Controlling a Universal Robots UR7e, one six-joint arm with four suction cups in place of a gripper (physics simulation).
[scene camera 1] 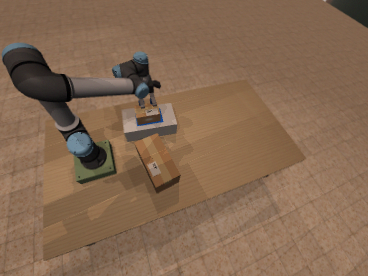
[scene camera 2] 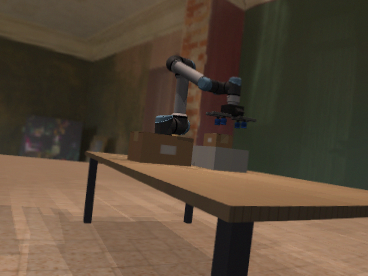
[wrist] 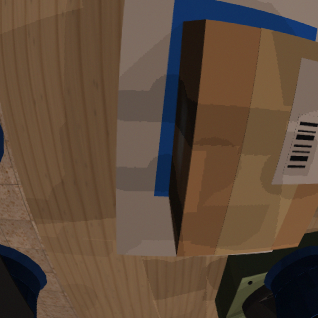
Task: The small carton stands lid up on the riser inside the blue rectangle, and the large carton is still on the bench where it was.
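Seen in the pictures: hand, its tool point: (scene camera 2: 230, 126) (wrist: 163, 227); arm's base, origin of its link: (scene camera 1: 94, 157).
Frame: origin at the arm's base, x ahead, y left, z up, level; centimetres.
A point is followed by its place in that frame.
Observation:
The small carton (scene camera 1: 148, 116) @[z 11.3, x 37.3, y 17.2 cm] (scene camera 2: 218, 140) @[z 8.3, x 45.1, y 18.8 cm] (wrist: 225, 140) @[z 12.2, x 38.6, y 25.6 cm] stands on the grey riser (scene camera 1: 150, 132) @[z -0.3, x 37.0, y 12.1 cm] (scene camera 2: 230, 159) @[z -1.3, x 55.9, y 21.6 cm] (wrist: 135, 215) @[z 4.4, x 26.1, y 29.9 cm], label and tape side up. The blue rectangle (scene camera 1: 150, 124) @[z 4.6, x 37.9, y 15.3 cm] (wrist: 164, 165) @[z 4.4, x 32.2, y 27.6 cm] shows along its edges; its far side is partly hidden. My suction gripper (scene camera 1: 148, 104) (scene camera 2: 230, 121) @[z 17.9, x 37.6, y 29.2 cm] is above the carton, with a gap between cups and lid in the scene camera 2 view, and holds nothing. The large carton (scene camera 1: 157, 162) @[z 7.8, x 37.8, y -14.3 cm] (scene camera 2: 160, 148) @[z 0.4, x 46.5, y -14.1 cm] lies on the bench beside the riser, its white label showing.
The wooden bench (scene camera 1: 235, 130) @[z -7.6, x 103.2, y 6.2 cm] (scene camera 2: 280, 192) @[z -7.6, x 129.2, y -2.5 cm] (wrist: 60, 125) @[z -7.6, x 30.3, y 40.8 cm] carries the riser, the cartons and the arm's green base plate (scene camera 1: 95, 173) @[z -0.8, x 0.6, y -10.3 cm] (wrist: 227, 290) @[z -2.7, x -0.4, y 10.2 cm]. The large carton is close to the riser's near side in the scene camera 1 view.

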